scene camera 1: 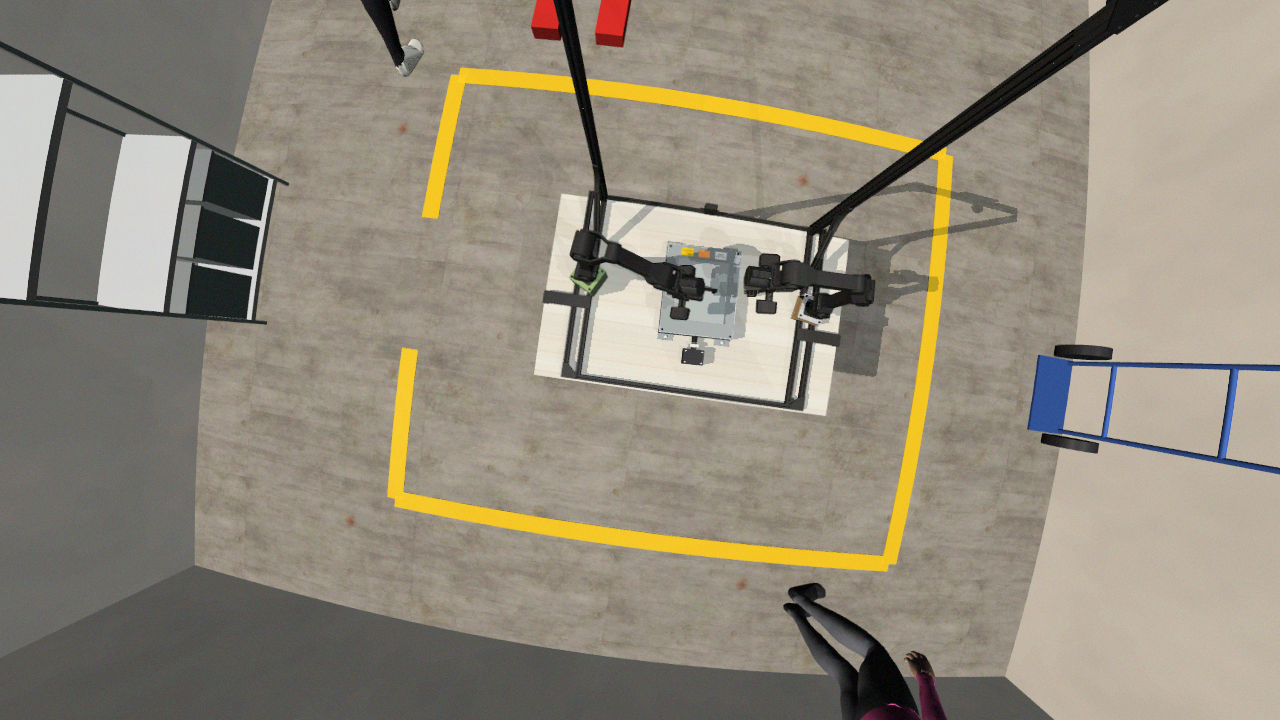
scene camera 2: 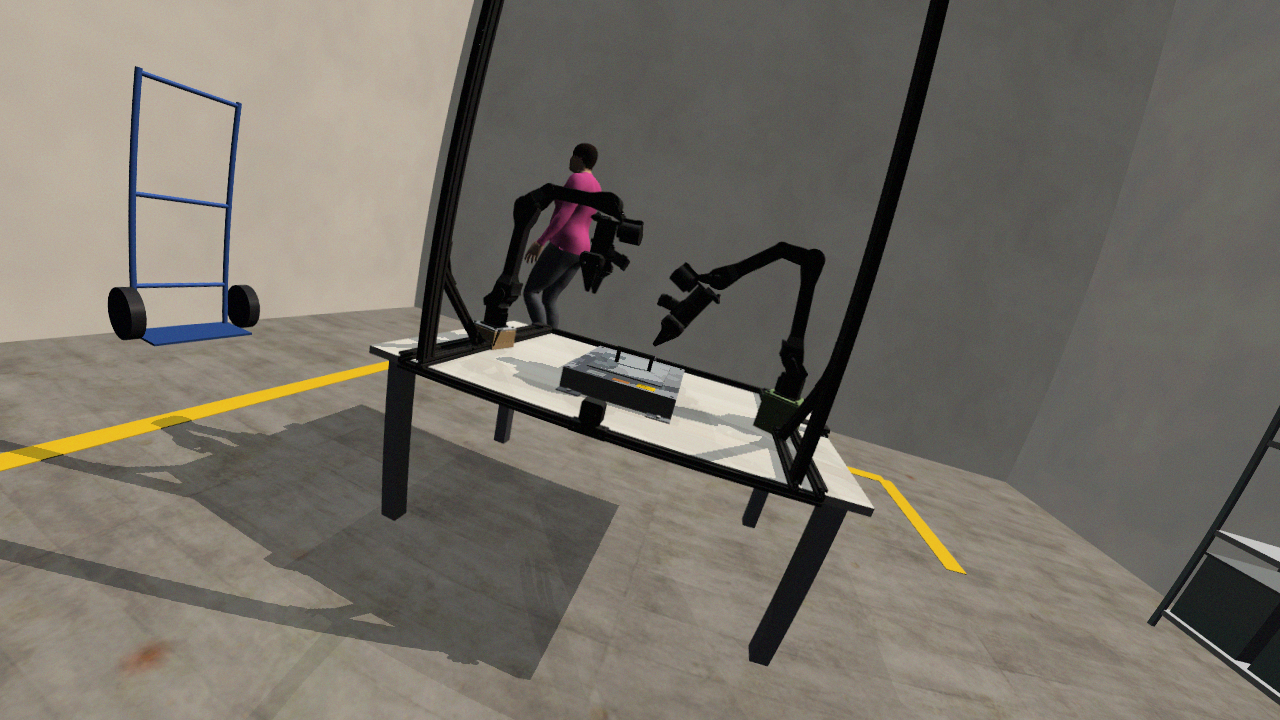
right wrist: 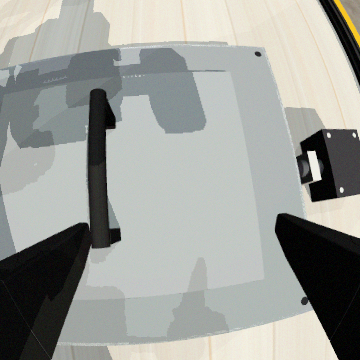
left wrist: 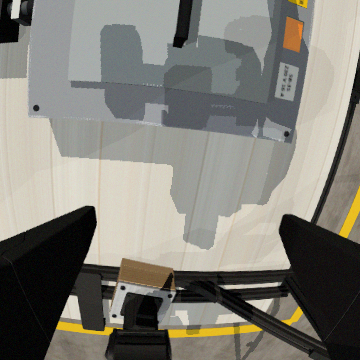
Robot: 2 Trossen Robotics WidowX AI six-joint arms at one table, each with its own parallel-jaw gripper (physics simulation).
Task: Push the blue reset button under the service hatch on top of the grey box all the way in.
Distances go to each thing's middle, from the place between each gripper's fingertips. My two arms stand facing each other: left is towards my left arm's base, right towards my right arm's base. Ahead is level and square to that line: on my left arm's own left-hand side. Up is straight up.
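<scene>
What I can see is the service hatch (scene camera 1: 711,309), and it's 1 cm ahead of my left hand, 18 cm to the right of it and 16 cm below it.
My right hand is 30 mm to the right of the service hatch, 50 mm past it and 60 mm above it.
</scene>
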